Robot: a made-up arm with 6 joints.
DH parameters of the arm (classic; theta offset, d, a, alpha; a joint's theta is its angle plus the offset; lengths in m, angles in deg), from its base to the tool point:
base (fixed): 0 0.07 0 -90
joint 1: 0 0.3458 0.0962 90
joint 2: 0 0.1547 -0.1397 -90
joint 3: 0 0.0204 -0.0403 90
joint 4: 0 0.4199 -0.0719 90
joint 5: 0 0.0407 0.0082 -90
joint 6: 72.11 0 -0.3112 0
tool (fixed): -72.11 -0.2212 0 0
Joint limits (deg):
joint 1: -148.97..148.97
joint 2: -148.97..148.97
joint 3: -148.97..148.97
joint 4: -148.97..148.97
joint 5: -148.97..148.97
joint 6: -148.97..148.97
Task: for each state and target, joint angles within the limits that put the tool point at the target. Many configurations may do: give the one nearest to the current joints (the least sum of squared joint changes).
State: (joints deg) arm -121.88 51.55 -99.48 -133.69 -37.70 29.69
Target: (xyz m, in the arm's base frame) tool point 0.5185 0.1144 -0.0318
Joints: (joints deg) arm -148.97 63.75 -104.13 -111.60 -66.40 2.02
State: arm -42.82 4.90 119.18 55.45 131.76 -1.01
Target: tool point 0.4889 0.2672 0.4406
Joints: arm -48.87 14.66 94.68 48.01 146.60 24.45
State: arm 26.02 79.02 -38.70 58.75 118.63 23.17
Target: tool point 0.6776 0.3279 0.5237
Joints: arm 42.57 83.45 -15.71 56.35 121.25 25.75
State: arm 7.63 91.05 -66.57 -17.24 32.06 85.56
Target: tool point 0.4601 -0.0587 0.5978
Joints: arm 6.87 101.58 -58.42 -16.79 47.67 86.82
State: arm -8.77 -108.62 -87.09 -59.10 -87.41 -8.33
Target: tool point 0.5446 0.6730 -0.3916
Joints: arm 5.62 -128.60 -103.39 -67.34 -85.28 -10.44
